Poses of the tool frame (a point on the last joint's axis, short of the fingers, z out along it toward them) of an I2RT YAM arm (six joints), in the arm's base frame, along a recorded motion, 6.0 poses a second.
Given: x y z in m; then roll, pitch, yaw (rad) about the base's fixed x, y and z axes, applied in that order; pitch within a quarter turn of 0, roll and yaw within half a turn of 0.
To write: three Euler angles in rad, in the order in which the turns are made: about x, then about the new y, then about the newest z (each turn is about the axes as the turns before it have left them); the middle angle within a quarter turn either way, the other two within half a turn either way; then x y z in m. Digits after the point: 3 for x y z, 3 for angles.
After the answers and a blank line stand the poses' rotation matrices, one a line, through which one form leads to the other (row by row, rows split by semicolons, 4 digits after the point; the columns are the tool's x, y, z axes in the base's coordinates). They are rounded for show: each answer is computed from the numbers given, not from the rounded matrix.
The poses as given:
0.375 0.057 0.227 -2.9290 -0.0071 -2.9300
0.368 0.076 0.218 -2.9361 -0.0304 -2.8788
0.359 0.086 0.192 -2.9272 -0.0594 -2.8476
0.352 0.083 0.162 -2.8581 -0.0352 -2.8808
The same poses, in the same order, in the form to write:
2.932 0.038 2.933 0.375 0.057 0.227
2.935 0.024 2.878 0.368 0.076 0.218
2.919 0.006 2.842 0.359 0.086 0.192
2.859 0.039 2.881 0.352 0.083 0.162

-0.9777 -0.2068 0.0375; -0.2100 0.9554 -0.2077; 0.0071 -0.2110 -0.9775
-0.9652 -0.2603 0.0243; -0.2597 0.9437 -0.2048; 0.0304 -0.2040 -0.9785
-0.9554 -0.2952 0.0061; -0.2893 0.9315 -0.2204; 0.0594 -0.2124 -0.9754
-0.9656 -0.2571 0.0395; -0.2577 0.9251 -0.2790; 0.0352 -0.2795 -0.9595

